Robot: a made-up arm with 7 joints.
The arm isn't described. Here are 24 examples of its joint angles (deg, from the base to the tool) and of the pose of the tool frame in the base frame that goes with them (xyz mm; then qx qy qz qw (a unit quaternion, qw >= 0)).
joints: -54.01 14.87 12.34 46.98 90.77 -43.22 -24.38
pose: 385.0 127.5 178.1 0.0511 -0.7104 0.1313 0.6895
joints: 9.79 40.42 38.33 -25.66 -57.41 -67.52 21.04
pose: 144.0 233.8 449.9 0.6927 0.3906 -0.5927 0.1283
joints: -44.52 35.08 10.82 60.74 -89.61 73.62 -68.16
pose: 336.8 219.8 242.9 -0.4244 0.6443 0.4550 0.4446
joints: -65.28 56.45 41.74 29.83 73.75 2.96 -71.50
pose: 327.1 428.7 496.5 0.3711 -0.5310 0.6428 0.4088
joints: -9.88 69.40 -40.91 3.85 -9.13 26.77 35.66
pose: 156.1 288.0 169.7 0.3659 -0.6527 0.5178 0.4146
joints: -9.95 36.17 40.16 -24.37 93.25 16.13 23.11
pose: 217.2 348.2 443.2 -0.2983 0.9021 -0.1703 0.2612
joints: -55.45 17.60 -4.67 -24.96 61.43 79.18 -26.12
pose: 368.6 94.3 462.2 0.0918 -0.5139 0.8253 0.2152
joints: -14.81 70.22 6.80 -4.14 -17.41 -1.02 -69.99
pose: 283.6 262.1 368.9 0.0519 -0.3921 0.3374 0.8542
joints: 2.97 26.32 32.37 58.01 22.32 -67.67 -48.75
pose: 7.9 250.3 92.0 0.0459 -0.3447 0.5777 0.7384
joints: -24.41 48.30 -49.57 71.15 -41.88 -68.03 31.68
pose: 155.7 330.6 163.9 -0.0534 -0.5728 0.7828 0.2370
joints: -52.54 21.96 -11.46 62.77 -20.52 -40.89 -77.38
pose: 352.5 112.7 190.9 -0.2937 -0.2484 0.3626 0.8488
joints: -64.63 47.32 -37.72 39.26 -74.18 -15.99 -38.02
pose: 415.2 156.9 369.9 -0.3919 -0.1787 0.6461 0.6301
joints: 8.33 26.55 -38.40 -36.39 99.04 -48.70 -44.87
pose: 110.6 15.2 221.5 -0.1269 -0.6758 -0.3222 0.6507
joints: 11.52 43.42 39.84 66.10 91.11 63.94 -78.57
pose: -172.3 422.6 238.1 0.8681 0.3306 0.3645 0.0651
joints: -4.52 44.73 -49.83 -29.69 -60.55 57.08 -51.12
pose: 40.5 6.8 259.2 0.1126 0.4993 0.1827 0.8395
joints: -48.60 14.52 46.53 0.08 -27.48 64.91 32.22
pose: 380.4 192.9 378.0 0.0409 0.0251 0.9951 0.0868
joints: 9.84 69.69 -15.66 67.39 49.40 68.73 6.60
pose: -89.1 539.1 392.1 -0.9150 0.3740 0.1505 0.0156
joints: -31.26 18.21 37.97 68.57 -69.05 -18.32 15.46
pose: 247.3 246.9 104.8 0.0315 -0.1835 -0.9233 0.3361
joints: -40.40 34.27 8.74 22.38 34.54 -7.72 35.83
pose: 386.6 234.0 283.4 -0.0732 -0.7690 0.6343 0.0325
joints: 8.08 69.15 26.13 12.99 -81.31 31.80 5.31
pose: 228.3 352.3 359.4 0.0849 -0.0703 0.9672 0.2287
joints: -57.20 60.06 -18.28 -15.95 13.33 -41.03 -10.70
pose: 321.1 87.5 458.2 -0.4546 -0.7878 0.0391 0.4136
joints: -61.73 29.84 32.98 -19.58 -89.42 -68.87 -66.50
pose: 186.9 205.2 561.7 0.8979 0.4258 0.0356 0.1060
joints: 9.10 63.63 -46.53 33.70 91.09 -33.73 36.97
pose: -29.3 412.3 178.0 -0.0302 -0.4952 -0.1367 0.8574
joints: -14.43 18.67 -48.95 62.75 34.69 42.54 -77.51
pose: 2.8 224.7 25.7 0.6804 0.2269 0.0971 0.6900
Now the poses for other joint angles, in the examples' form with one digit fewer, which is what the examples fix.
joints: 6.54 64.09 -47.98 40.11 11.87 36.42 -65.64
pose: -64 429 196 0.771 0.202 0.179 0.576
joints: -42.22 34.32 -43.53 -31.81 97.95 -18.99 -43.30
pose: 285 -16 352 -0.002 -0.913 -0.238 0.332
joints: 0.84 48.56 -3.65 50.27 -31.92 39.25 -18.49
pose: 27 354 112 0.543 0.095 0.777 0.303
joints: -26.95 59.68 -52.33 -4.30 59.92 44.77 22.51
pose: 279 228 211 0.163 -0.940 0.150 0.260
